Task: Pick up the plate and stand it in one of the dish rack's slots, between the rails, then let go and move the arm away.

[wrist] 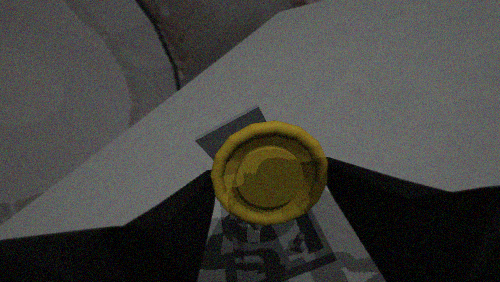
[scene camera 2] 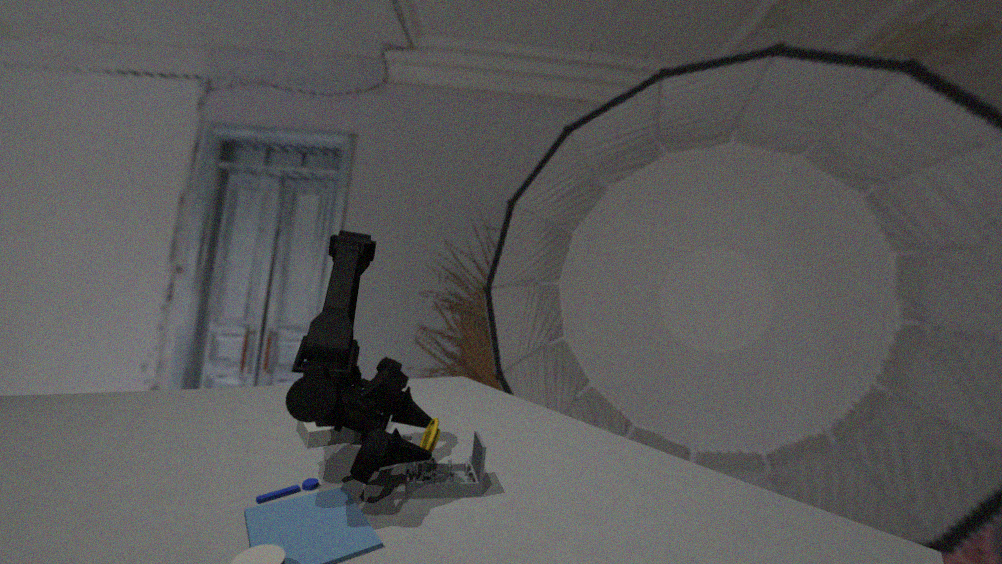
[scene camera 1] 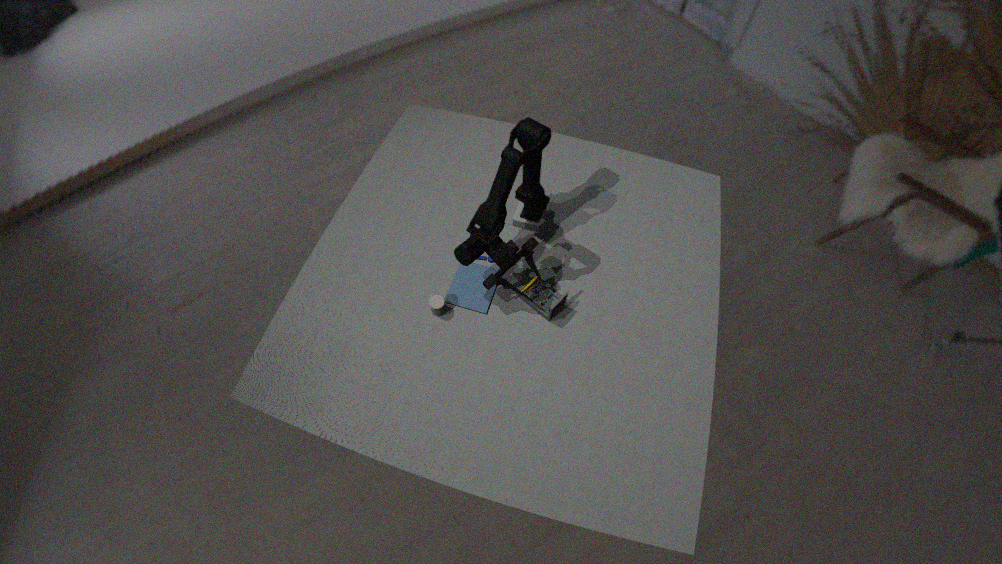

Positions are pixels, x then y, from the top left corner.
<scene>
The gripper (scene camera 2: 433, 440) carries a yellow plate (wrist: 267, 173).
</scene>
